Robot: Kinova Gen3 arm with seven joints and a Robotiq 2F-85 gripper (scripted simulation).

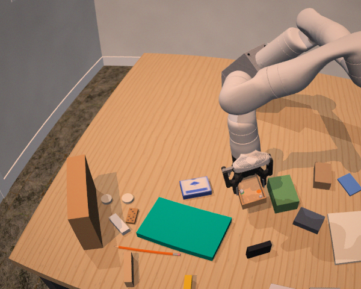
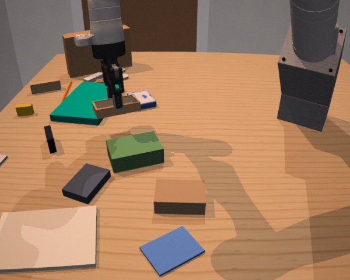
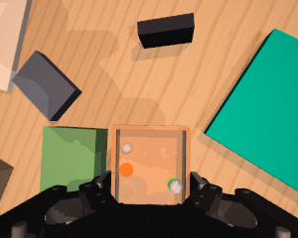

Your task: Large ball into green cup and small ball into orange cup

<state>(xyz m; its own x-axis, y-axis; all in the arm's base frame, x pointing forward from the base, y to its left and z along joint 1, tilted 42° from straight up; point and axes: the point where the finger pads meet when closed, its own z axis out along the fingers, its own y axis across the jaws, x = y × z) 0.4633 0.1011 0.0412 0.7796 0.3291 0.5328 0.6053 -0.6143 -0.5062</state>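
My hand is 8 cm past the green block, 9 cm to the right of it and 7 cm above it. Round my hand: teal slab 15 cm ahead, 13 cm to the right, 8 cm below; then black block 14 cm ahead, 10 cm to the left, 7 cm below; then wooden puzzle 2 cm below.
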